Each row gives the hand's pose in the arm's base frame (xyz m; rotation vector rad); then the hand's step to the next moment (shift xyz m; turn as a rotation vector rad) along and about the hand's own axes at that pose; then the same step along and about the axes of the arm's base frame.
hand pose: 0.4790 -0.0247 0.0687 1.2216 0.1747 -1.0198
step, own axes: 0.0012 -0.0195 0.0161 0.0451 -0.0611 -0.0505
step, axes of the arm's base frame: -0.0197 -0.0137 -0.0080 0.0013 0.0184 -0.0893
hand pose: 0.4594 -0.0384 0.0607 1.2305 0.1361 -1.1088
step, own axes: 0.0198 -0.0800 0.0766 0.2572 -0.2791 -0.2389
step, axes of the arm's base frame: -0.0834 -0.0662 -0.0363 0.0358 0.0599 -0.4430
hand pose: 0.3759 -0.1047 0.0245 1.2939 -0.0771 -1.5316
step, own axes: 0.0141 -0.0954 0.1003 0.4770 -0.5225 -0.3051
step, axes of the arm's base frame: -0.1340 -0.0246 -0.0284 -0.0382 0.0381 -0.7686
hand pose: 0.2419 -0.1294 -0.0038 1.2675 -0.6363 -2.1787
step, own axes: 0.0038 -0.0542 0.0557 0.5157 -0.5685 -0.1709
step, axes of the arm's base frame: -0.0623 0.0451 -0.0118 -0.1827 0.0645 -0.7621
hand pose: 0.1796 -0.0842 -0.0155 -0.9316 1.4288 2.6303
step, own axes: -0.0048 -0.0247 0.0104 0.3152 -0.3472 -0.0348
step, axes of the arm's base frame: 0.0056 0.0237 -0.0122 -0.1463 0.0926 -0.4372
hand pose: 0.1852 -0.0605 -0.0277 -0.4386 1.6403 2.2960
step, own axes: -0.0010 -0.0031 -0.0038 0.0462 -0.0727 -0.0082
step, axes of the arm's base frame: 0.0025 -0.0027 -0.0034 -0.0125 0.0175 -0.0838
